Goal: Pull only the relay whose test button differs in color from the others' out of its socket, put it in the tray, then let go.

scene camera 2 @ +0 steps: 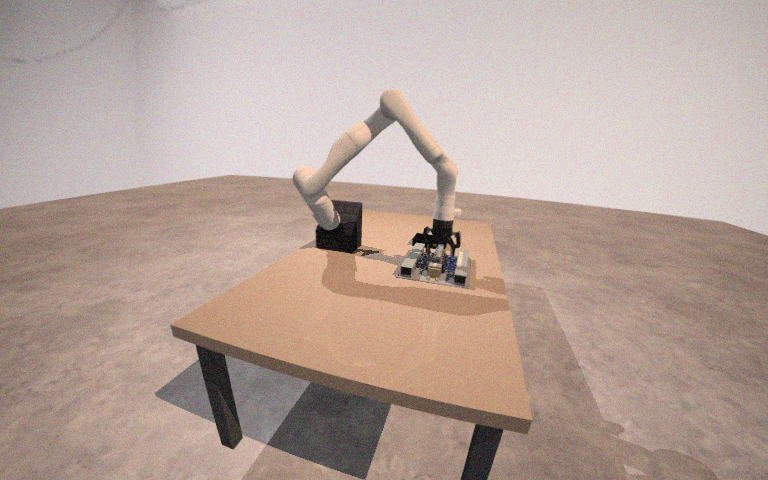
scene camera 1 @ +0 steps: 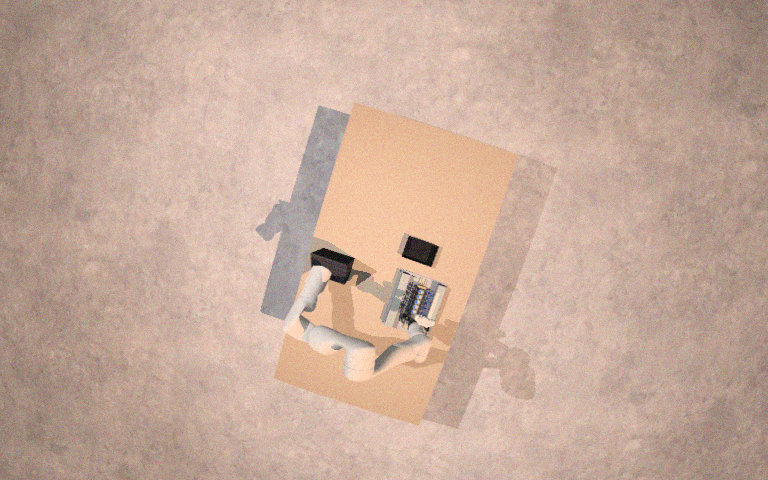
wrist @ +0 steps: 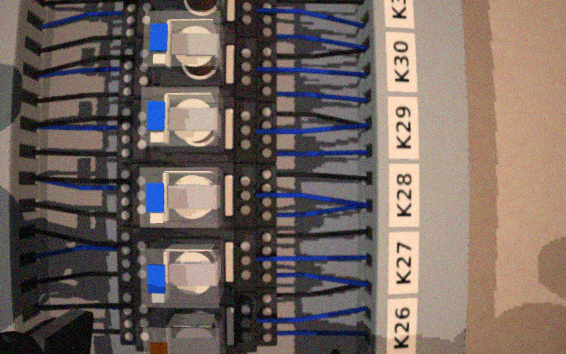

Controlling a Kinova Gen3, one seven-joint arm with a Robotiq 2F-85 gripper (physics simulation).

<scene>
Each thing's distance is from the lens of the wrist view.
relay (wrist: 170, 197): 16 cm
relay (wrist: 175, 272): 16 cm
</scene>
